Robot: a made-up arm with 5 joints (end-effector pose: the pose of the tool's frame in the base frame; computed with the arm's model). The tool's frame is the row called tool.
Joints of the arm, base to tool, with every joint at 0 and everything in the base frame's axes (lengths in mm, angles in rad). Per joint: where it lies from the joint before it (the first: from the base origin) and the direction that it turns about. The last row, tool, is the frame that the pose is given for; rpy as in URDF.
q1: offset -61.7 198.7 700.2 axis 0 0 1
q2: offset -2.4 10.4 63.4 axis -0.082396 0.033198 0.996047
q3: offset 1 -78.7 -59.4 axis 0.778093 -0.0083 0.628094
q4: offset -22.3 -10.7 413.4 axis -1 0 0
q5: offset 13.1 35.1 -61.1 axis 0 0 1
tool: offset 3.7 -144.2 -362 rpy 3.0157 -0.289 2.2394
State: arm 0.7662 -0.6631 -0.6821 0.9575 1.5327
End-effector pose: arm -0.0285 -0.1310 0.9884 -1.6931 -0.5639 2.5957
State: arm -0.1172 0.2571 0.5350 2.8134 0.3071
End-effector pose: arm 0.1113 -0.2037 1.4691 -0.8347 0.6587 -2.4000
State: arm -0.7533 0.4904 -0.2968 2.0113 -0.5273
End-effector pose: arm -0.2194 0.0185 1.4532 -0.3797 1.1332 -2.3434
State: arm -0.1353 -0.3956 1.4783 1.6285 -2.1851
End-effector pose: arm 0.0070 -0.3413 0.4395 2.3122 -0.6994 0.4871
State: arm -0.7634 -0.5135 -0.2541 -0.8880 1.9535
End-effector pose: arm 0.2887 0.1194 0.8609 2.6635 0.3610 2.7498
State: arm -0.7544 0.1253 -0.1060 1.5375 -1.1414
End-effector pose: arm -0.4601 -0.0699 1.1713 1.8547 1.0548 -0.2026
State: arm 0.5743 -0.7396 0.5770 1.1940 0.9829
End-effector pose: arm 0.1158 -0.3506 0.7704 -2.5574 -0.1661 -3.0852
